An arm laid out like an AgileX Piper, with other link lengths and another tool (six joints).
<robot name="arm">
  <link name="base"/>
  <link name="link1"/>
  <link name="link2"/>
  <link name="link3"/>
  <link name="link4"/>
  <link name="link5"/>
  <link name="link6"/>
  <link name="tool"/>
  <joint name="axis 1" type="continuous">
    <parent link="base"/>
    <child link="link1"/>
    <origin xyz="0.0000 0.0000 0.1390"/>
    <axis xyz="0 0 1"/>
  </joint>
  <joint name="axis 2" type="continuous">
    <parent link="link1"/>
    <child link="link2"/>
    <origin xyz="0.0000 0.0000 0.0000"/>
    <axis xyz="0 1 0"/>
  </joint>
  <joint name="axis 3" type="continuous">
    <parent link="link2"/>
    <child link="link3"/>
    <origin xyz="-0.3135 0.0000 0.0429"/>
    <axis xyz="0 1 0"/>
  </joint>
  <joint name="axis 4" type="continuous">
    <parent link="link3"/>
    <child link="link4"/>
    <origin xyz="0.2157 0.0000 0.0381"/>
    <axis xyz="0.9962 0 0.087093"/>
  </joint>
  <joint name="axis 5" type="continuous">
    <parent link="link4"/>
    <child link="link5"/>
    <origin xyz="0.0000 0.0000 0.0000"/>
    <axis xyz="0 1 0"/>
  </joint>
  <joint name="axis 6" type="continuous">
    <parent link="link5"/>
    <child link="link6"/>
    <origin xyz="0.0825 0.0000 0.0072"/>
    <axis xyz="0.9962 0 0.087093"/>
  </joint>
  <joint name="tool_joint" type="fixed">
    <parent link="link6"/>
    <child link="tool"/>
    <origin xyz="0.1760 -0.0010 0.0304" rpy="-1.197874 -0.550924 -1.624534"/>
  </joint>
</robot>
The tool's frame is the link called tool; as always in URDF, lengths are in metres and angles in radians. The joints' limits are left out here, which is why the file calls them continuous.
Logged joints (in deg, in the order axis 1, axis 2, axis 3, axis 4, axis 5, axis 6), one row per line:
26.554, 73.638, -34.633, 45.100, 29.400, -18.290
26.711, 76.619, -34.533, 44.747, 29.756, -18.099
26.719, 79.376, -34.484, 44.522, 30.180, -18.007
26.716, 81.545, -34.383, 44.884, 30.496, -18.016
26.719, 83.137, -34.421, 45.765, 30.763, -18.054
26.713, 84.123, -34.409, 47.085, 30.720, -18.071
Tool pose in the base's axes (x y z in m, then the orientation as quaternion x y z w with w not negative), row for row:
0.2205, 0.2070, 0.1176, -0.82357, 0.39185, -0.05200, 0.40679
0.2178, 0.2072, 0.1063, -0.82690, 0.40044, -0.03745, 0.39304
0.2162, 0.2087, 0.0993, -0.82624, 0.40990, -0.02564, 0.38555
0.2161, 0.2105, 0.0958, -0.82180, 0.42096, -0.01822, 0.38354
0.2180, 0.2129, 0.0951, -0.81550, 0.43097, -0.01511, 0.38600
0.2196, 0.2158, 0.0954, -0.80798, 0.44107, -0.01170, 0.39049
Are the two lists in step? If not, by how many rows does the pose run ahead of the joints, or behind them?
The pose runs 2 rows ahead of the joints: the pose in row i belongs to the joints in row i + 2.
